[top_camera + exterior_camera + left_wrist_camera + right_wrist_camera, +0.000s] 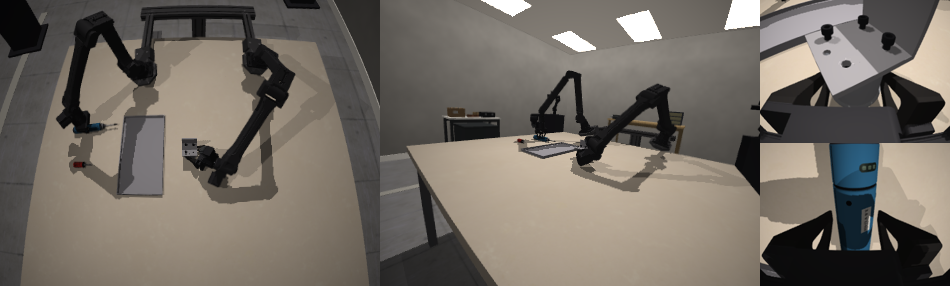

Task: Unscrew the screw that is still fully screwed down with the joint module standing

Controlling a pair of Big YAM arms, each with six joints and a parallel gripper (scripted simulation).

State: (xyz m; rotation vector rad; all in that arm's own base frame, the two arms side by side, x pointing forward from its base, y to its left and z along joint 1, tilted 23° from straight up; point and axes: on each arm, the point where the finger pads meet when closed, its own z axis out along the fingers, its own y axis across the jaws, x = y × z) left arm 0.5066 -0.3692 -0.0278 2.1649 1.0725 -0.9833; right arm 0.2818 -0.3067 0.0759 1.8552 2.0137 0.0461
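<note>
My left gripper is now 1 cm below the joint module. Also, from my left hand: grey bracket: 5 cm above; flat grey tray: 24 cm to the right, 3 cm behind, 2 cm below; red-handled tool: 55 cm to the right, 1 cm below.
</note>
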